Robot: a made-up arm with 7 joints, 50 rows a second.
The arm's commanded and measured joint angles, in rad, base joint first. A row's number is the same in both.
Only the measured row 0 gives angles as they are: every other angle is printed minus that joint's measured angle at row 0.
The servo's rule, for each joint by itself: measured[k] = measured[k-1] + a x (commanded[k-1-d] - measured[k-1]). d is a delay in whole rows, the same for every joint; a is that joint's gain. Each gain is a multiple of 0.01, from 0.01 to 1. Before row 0 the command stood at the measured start. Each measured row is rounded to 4 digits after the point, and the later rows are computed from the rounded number. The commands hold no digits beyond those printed.
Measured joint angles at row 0:
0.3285 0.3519 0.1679 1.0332 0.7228 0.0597 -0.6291
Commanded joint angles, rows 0 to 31:
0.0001 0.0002 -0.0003 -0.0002 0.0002 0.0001 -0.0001
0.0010 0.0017 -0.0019 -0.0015 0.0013 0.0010 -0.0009
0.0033 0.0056 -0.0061 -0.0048 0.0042 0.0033 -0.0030
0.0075 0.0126 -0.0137 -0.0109 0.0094 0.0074 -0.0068
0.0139 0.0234 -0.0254 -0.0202 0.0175 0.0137 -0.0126
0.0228 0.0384 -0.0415 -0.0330 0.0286 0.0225 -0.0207
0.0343 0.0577 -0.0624 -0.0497 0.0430 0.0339 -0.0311
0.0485 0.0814 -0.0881 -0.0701 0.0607 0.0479 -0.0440
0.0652 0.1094 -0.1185 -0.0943 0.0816 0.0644 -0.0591
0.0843 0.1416 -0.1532 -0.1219 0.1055 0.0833 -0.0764
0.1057 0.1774 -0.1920 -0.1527 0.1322 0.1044 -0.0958
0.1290 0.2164 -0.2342 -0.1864 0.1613 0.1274 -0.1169
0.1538 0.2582 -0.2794 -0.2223 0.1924 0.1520 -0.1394
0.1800 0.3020 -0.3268 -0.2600 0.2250 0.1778 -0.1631
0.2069 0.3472 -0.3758 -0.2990 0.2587 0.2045 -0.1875
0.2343 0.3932 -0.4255 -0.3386 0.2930 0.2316 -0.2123
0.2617 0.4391 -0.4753 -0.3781 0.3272 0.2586 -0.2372
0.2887 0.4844 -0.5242 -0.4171 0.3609 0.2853 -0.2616
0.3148 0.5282 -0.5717 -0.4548 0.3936 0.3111 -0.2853
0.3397 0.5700 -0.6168 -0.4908 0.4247 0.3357 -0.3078
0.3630 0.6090 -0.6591 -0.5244 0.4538 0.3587 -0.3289
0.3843 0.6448 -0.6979 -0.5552 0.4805 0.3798 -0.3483
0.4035 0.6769 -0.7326 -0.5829 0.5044 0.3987 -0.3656
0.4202 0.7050 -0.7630 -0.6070 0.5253 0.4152 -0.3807
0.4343 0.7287 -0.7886 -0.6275 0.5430 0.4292 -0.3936
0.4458 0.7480 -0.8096 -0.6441 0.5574 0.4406 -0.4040
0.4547 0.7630 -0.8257 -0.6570 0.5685 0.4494 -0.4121
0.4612 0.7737 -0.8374 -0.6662 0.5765 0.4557 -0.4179
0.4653 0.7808 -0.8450 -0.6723 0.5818 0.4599 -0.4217
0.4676 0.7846 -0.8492 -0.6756 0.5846 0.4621 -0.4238
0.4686 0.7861 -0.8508 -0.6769 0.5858 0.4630 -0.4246
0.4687 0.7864 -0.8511 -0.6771 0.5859 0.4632 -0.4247
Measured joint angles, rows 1 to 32:
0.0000 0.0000 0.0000 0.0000 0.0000 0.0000 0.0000
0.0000 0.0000 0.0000 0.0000 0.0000 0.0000 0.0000
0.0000 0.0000 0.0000 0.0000 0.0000 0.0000 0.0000
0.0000 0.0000 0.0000 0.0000 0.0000 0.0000 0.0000
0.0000 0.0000 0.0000 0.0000 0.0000 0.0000 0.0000
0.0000 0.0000 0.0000 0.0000 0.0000 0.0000 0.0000
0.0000 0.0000 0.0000 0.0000 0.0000 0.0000 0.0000
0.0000 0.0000 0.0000 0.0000 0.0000 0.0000 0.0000
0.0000 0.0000 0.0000 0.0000 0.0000 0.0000 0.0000
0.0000 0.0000 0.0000 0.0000 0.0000 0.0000 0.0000
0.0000 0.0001 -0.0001 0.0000 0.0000 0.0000 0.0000
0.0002 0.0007 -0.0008 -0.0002 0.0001 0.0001 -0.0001
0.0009 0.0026 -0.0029 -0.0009 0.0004 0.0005 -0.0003
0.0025 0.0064 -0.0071 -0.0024 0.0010 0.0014 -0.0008
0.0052 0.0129 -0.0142 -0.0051 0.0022 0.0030 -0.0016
0.0094 0.0226 -0.0248 -0.0093 0.0040 0.0055 -0.0029
0.0154 0.0359 -0.0395 -0.0154 0.0067 0.0092 -0.0049
0.0233 0.0532 -0.0585 -0.0236 0.0105 0.0142 -0.0076
0.0334 0.0746 -0.0819 -0.0342 0.0155 0.0207 -0.0112
0.0456 0.1001 -0.1097 -0.0474 0.0218 0.0288 -0.0158
0.0600 0.1295 -0.1418 -0.0632 0.0295 0.0386 -0.0214
0.0766 0.1625 -0.1778 -0.0817 0.0387 0.0501 -0.0281
0.0951 0.1989 -0.2174 -0.1028 0.0495 0.0633 -0.0359
0.1155 0.2381 -0.2601 -0.1264 0.0618 0.0782 -0.0448
0.1374 0.2796 -0.3052 -0.1523 0.0756 0.0946 -0.0548
0.1607 0.3228 -0.3521 -0.1802 0.0908 0.1124 -0.0658
0.1849 0.3670 -0.4001 -0.2099 0.1073 0.1314 -0.0778
0.2098 0.4116 -0.4485 -0.2410 0.1251 0.1514 -0.0907
0.2350 0.4559 -0.4965 -0.2731 0.1439 0.1722 -0.1043
0.2601 0.4993 -0.5434 -0.3058 0.1636 0.1935 -0.1185
0.2848 0.5410 -0.5885 -0.3386 0.1839 0.2150 -0.1332
0.3087 0.5804 -0.6312 -0.3711 0.2047 0.2364 -0.1483
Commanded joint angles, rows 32 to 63:
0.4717 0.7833 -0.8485 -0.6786 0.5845 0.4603 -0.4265
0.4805 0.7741 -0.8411 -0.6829 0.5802 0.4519 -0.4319
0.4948 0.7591 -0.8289 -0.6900 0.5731 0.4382 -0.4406
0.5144 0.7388 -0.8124 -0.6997 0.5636 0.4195 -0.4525
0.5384 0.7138 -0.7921 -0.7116 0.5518 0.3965 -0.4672
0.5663 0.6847 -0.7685 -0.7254 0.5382 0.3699 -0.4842
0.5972 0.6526 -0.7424 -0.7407 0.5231 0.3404 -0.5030
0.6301 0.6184 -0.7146 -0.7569 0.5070 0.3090 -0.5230
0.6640 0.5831 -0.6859 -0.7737 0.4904 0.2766 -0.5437
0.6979 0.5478 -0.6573 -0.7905 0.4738 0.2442 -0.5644
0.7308 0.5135 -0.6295 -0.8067 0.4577 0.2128 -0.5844
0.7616 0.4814 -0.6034 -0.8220 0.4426 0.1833 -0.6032
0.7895 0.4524 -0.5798 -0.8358 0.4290 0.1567 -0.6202
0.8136 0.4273 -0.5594 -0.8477 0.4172 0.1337 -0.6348
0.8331 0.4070 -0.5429 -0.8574 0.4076 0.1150 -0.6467
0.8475 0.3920 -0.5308 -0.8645 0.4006 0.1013 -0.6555
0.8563 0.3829 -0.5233 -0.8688 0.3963 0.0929 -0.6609
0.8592 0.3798 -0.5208 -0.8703 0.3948 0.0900 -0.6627
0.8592 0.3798 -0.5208 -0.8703 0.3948 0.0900 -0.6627
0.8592 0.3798 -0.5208 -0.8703 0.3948 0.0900 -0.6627
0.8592 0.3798 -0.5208 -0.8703 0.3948 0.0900 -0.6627
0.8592 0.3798 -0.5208 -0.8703 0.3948 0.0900 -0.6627
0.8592 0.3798 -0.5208 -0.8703 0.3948 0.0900 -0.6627
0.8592 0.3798 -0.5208 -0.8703 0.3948 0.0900 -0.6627
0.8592 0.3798 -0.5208 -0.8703 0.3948 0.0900 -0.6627
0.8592 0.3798 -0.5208 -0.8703 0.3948 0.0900 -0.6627
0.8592 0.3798 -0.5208 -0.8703 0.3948 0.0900 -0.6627
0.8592 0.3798 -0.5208 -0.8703 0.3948 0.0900 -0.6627
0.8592 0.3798 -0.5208 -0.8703 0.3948 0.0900 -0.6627
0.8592 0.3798 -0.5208 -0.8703 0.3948 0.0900 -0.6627
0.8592 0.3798 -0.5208 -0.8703 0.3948 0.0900 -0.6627
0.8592 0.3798 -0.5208 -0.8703 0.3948 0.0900 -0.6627
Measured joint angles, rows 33 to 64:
0.3315 0.6171 -0.6707 -0.4029 0.2257 0.2575 -0.1635
0.3528 0.6505 -0.7067 -0.4335 0.2467 0.2780 -0.1787
0.3724 0.6802 -0.7386 -0.4626 0.2674 0.2977 -0.1937
0.3900 0.7060 -0.7663 -0.4898 0.2877 0.3163 -0.2084
0.4055 0.7277 -0.7895 -0.5149 0.3074 0.3336 -0.2227
0.4189 0.7452 -0.8082 -0.5376 0.3262 0.3495 -0.2364
0.4300 0.7587 -0.8226 -0.5578 0.3441 0.3639 -0.2494
0.4390 0.7685 -0.8330 -0.5755 0.3609 0.3767 -0.2616
0.4461 0.7752 -0.8399 -0.5907 0.3766 0.3879 -0.2730
0.4515 0.7795 -0.8443 -0.6037 0.3913 0.3977 -0.2836
0.4563 0.7809 -0.8459 -0.6149 0.4048 0.4058 -0.2936
0.4621 0.7783 -0.8440 -0.6251 0.4171 0.4118 -0.3033
0.4699 0.7710 -0.8381 -0.6348 0.4280 0.4152 -0.3129
0.4806 0.7588 -0.8281 -0.6445 0.4375 0.4158 -0.3227
0.4945 0.7417 -0.8141 -0.6546 0.4455 0.4133 -0.3328
0.5117 0.7200 -0.7963 -0.6652 0.4520 0.4077 -0.3434
0.5322 0.6944 -0.7753 -0.6765 0.4570 0.3990 -0.3546
0.5557 0.6655 -0.7516 -0.6886 0.4605 0.3873 -0.3664
0.5817 0.6342 -0.7260 -0.7014 0.4626 0.3729 -0.3788
0.6096 0.6014 -0.6992 -0.7148 0.4634 0.3562 -0.3918
0.6387 0.5680 -0.6720 -0.7286 0.4630 0.3376 -0.4053
0.6682 0.5351 -0.6452 -0.7426 0.4616 0.3175 -0.4192
0.6973 0.5037 -0.6197 -0.7566 0.4593 0.2966 -0.4333
0.7252 0.4747 -0.5962 -0.7703 0.4564 0.2754 -0.4474
0.7511 0.4490 -0.5754 -0.7834 0.4530 0.2545 -0.4614
0.7742 0.4273 -0.5580 -0.7956 0.4493 0.2346 -0.4750
0.7939 0.4104 -0.5445 -0.8066 0.4456 0.2162 -0.4880
0.8096 0.3988 -0.5353 -0.8162 0.4420 0.1998 -0.5002
0.8215 0.3916 -0.5296 -0.8243 0.4387 0.1855 -0.5116
0.8305 0.3871 -0.5262 -0.8312 0.4356 0.1731 -0.5222
0.8374 0.3843 -0.5241 -0.8371 0.4327 0.1623 -0.5320
0.8426 0.3826 -0.5228 -0.8421 0.4300 0.1529 -0.5411

